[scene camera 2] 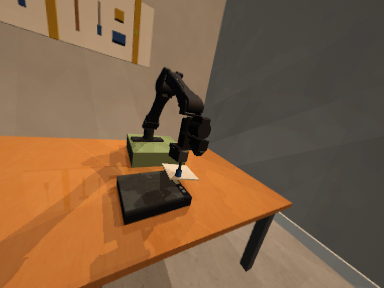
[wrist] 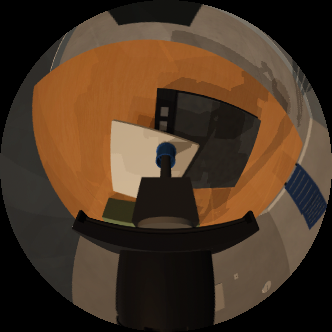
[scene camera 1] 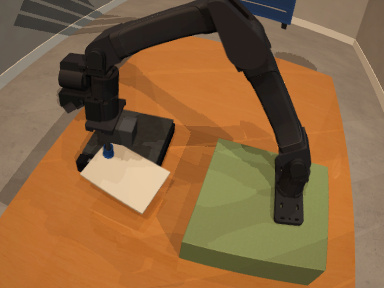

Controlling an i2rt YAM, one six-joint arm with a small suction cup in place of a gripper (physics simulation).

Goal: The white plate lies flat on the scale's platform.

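Places are measured from the arm's base along level axes (x ahead, y left, z up), in metres.
Where they show: end effector, tool point: [scene camera 2: 177,177] [wrist: 165,148] [scene camera 1: 109,156]; arm's base, origin of the base link: [scene camera 2: 147,140] [scene camera 1: 288,189].
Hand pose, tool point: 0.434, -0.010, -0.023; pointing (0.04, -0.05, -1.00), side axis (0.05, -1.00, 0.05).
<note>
Things, the pixels of their top centre, and the offset from my tool point, as dx, dy, dz. Level surfaces: height alone.
- white plate, middle of its top: [wrist: 142,180] [scene camera 1: 123,168] [scene camera 2: 179,167] -0.053, +0.037, +0.016
- black scale, middle of its top: [wrist: 212,152] [scene camera 1: 126,138] [scene camera 2: 153,185] -0.013, -0.096, -0.023
- orange table, its level: dz -0.068
The white plate [scene camera 1: 127,181] [scene camera 2: 187,173] [wrist: 131,154] is a flat square slab. It hangs from my suction cup [scene camera 1: 108,152] [scene camera 2: 178,173] [wrist: 165,151], which sits on it near one corner. The plate is held a little above the table, tilted slightly, and that corner overlaps the button end of the black scale [scene camera 1: 155,136] [scene camera 2: 148,192] [wrist: 216,145]. Most of the plate is off the scale, over the orange table [scene camera 1: 77,242] [scene camera 2: 62,173]. The scale's dark platform is bare.
The arm stands on a green block [scene camera 1: 248,216] [scene camera 2: 146,155] [wrist: 119,208] beside the scale. The table's edge runs close behind the scale in scene camera 1. A blue cabinet [scene camera 1: 270,9] [wrist: 305,198] stands on the floor beyond the table.
</note>
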